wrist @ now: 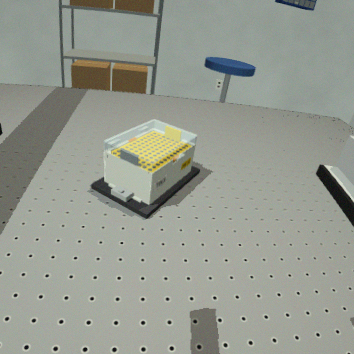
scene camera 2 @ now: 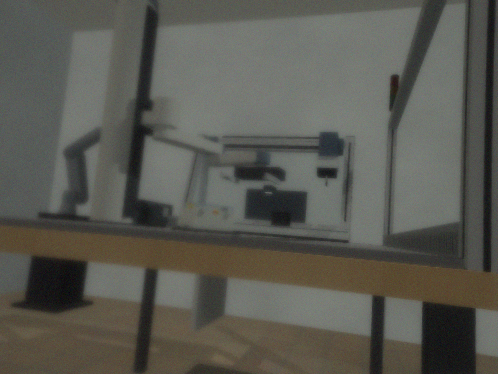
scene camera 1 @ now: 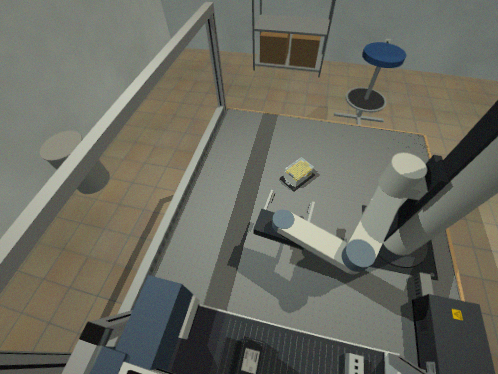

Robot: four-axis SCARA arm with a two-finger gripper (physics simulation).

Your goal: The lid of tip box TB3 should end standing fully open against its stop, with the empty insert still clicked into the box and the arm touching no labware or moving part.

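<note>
The tip box TB3 is white, with a yellow perforated insert inside. It stands on a black base plate. A clear lid lies closed over the insert, with a grey tab at its near edge and a yellow tab on the far side. A small pale latch projects low on the near wall. I cannot make out the box in the blurred second scene view. My gripper is open and empty, its two pale fingers wide apart, above the table and short of the box, touching nothing.
The SCARA arm reaches in from its column on the right. A metal frame borders the table's left side. A blue gantry block and a dark cabinet stand in the foreground. A stool and shelf rack stand beyond the table.
</note>
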